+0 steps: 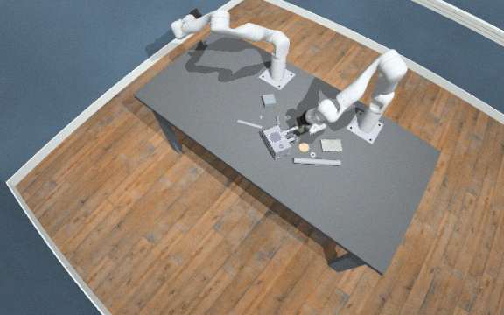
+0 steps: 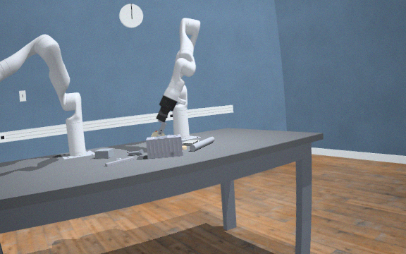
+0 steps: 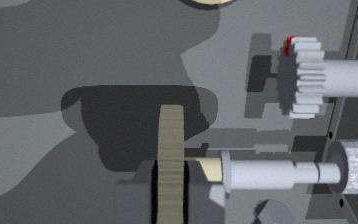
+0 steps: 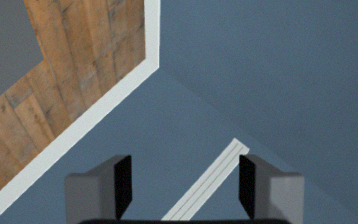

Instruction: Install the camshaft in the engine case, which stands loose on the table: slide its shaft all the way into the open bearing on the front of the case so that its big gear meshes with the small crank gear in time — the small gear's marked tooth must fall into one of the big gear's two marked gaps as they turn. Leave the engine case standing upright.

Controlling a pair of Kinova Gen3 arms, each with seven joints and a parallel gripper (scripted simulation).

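My left gripper is now 7 cm short of the crank gear, 1 cm to the right of it and 3 cm above it. From my left hand the other things lie so: grey block (8 cm behind, 28 cm to the right, 8 cm below); pale tray (5 cm behind, 19 cm to the left, 9 cm below).
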